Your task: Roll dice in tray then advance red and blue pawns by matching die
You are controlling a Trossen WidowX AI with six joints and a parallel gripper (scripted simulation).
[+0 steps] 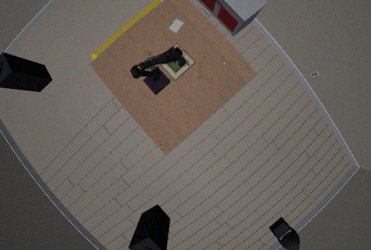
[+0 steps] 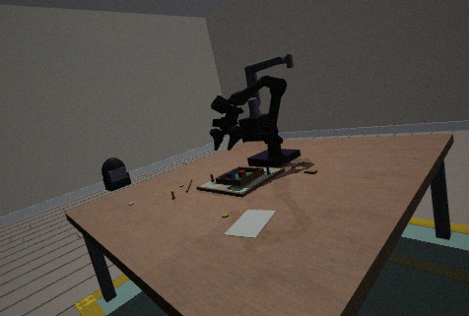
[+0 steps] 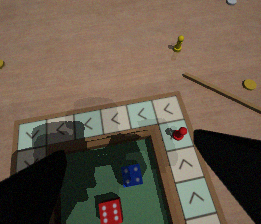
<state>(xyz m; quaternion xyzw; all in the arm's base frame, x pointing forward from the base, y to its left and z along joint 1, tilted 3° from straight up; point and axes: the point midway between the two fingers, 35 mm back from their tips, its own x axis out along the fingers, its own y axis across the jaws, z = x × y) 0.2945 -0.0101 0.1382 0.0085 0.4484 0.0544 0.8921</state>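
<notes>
Right now the red pawn is 4 cm ahead of my gripper tip, 8 cm to the right of it and 12 cm below it. From my gripper tip the other things lie so: white sheet: 19 cm ahead, 37 cm to the left, 15 cm below; blue pawn: 12 cm behind, 13 cm to the left, 12 cm below.
</notes>
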